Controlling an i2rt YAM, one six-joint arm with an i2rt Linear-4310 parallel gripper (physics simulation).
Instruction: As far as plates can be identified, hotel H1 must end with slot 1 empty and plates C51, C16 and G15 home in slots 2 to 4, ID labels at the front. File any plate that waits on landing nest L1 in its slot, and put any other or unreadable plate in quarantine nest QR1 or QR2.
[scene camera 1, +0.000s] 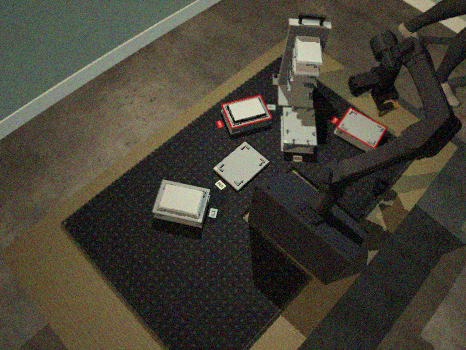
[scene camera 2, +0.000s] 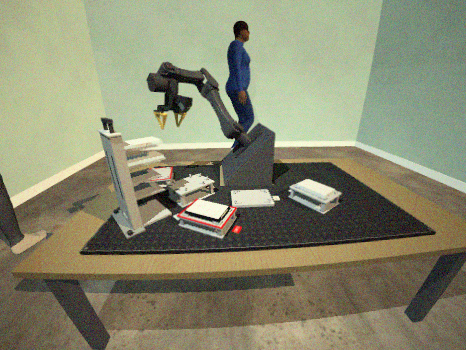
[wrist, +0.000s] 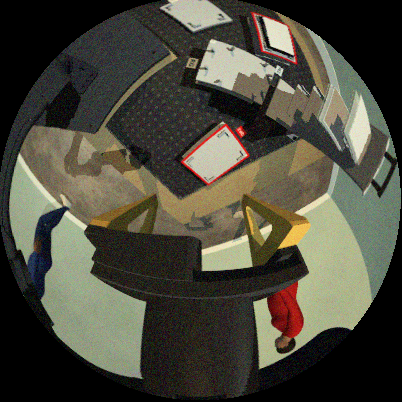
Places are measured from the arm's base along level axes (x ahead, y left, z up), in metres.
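Pixels of known places: gripper, fingertip midpoint: (scene camera 1: 374, 104) (scene camera 2: 170, 128) (wrist: 199, 198); arm's base at its link origin: (scene camera 1: 314, 211) (scene camera 2: 248, 143).
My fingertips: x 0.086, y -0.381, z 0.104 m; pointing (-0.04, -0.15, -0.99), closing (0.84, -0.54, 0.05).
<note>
Ahead of a thing's pixels: the offset from my fingertips to its top centre. "pt": to the spot under its first point.
Hotel H1 (scene camera 1: 294, 31) (scene camera 2: 120, 175) (wrist: 371, 162) stands upright. A white plate @[dy -0.025, dx +0.297, dz +0.007 m] (scene camera 1: 308, 51) (scene camera 2: 143, 143) (wrist: 359, 127) lies at its top level and another plate @[dy -0.025, dx +0.297, dz -0.046 m] (scene camera 2: 146, 159) (wrist: 333, 114) just below; the lower shelves look bare. Plate IDs are unreadable. A white plate @[dy +0.611, dx +0.255, dz -0.197 m] (scene camera 1: 181, 199) (scene camera 2: 314, 188) sits on landing nest L1 @[dy +0.611, dx +0.255, dz -0.206 m] (scene camera 1: 159, 212) (scene camera 2: 320, 203). A white plate with a black lower part @[dy +0.190, dx +0.368, dz -0.207 m] (scene camera 1: 246, 109) (scene camera 2: 207, 210) (wrist: 278, 37) sits on one red-edged quarantine nest. The other quarantine nest @[dy -0.080, dx +0.017, dz -0.216 m] (scene camera 1: 361, 129) (scene camera 2: 163, 173) (wrist: 215, 155) is bare. My gripper (scene camera 2: 170, 127) (wrist: 199, 198) is open and empty, high above the table.
A raised white stand with pegs @[pt dy +0.129, dx +0.165, dz -0.201 m] (scene camera 1: 298, 131) (scene camera 2: 192, 187) (wrist: 227, 66) stands in front of the hotel. A low, bare white nest @[dy +0.357, dx +0.227, dz -0.244 m] (scene camera 1: 241, 165) (scene camera 2: 252, 198) (wrist: 196, 14) lies near the dark arm base (scene camera 1: 305, 225) (scene camera 2: 250, 160). A handle @[pt dy -0.102, dx +0.355, dz +0.052 m] (scene camera 1: 312, 20) (scene camera 2: 106, 124) (wrist: 385, 175) tops the hotel.
</note>
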